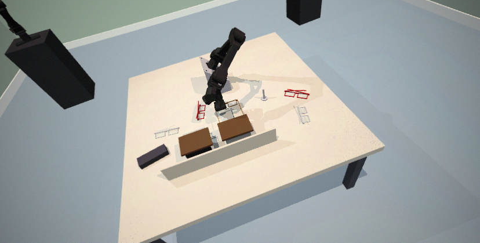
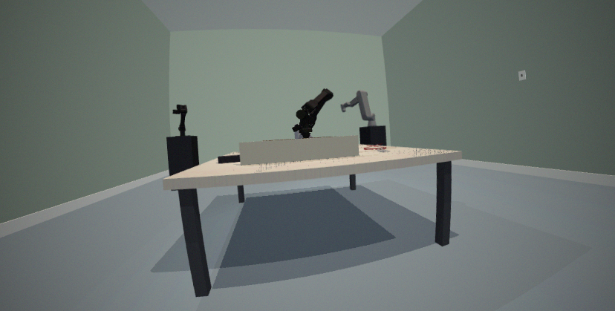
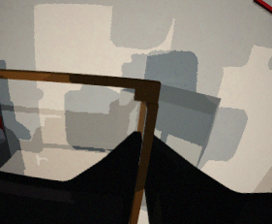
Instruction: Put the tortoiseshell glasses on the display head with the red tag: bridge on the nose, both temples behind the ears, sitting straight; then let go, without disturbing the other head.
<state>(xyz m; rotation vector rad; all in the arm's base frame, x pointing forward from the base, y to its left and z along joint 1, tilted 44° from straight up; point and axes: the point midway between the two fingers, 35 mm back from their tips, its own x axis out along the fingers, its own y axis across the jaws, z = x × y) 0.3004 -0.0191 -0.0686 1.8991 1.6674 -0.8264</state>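
Now: the display head 18 cm ahead of my gripper tip, 1 cm to the left of it and 1 cm below it. Round my gripper tip: low white wall (30 cm ahead, 11 cm to the right, 2 cm below); dark case (46 cm to the right, 9 cm ahead, 5 cm below); grey post (28 cm to the left, 5 cm below, 1 cm ahead).
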